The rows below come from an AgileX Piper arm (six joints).
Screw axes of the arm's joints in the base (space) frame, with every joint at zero. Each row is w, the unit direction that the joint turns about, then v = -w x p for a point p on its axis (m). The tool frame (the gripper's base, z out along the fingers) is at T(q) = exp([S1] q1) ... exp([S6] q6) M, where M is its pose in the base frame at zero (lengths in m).
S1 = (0, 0, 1, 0, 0, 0)
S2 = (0, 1, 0, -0.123, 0, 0)
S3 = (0, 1, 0, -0.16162, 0, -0.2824)
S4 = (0.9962, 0, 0.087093, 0, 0.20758, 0)
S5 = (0, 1, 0, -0.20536, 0, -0.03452)
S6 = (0.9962, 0, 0.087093, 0, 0.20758, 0)
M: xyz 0.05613 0 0.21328 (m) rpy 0 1.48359 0 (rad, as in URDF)
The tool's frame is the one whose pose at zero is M.
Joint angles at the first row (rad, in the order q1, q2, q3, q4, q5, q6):
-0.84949, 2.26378, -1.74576, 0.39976, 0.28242, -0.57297
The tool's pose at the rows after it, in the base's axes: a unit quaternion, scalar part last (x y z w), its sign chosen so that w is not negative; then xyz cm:
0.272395 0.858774 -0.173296 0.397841 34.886 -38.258 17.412
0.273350 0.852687 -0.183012 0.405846 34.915 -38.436 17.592
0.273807 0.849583 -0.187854 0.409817 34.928 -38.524 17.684
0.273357 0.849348 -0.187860 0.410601 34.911 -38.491 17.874
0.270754 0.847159 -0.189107 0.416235 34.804 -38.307 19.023
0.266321 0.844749 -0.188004 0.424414 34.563 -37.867 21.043
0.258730 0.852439 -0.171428 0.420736 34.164 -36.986 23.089
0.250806 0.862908 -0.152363 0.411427 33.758 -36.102 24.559
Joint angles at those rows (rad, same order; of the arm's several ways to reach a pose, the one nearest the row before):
-0.84949, 2.26379, -1.74577, 0.39977, 0.26663, -0.57298
-0.84948, 2.26379, -1.74576, 0.39976, 0.23859, -0.57296
-0.84948, 2.26380, -1.74580, 0.39973, 0.22460, -0.57293
-0.84948, 2.25980, -1.74577, 0.39973, 0.22722, -0.57293
-0.84950, 2.23610, -1.74578, 0.39977, 0.23935, -0.57298
-0.84948, 2.19297, -1.74575, 0.40186, 0.26971, -0.57295
-0.84949, 2.14208, -1.74572, 0.40385, 0.35141, -0.57299
-0.84948, 2.10180, -1.74579, 0.40380, 0.43584, -0.57293

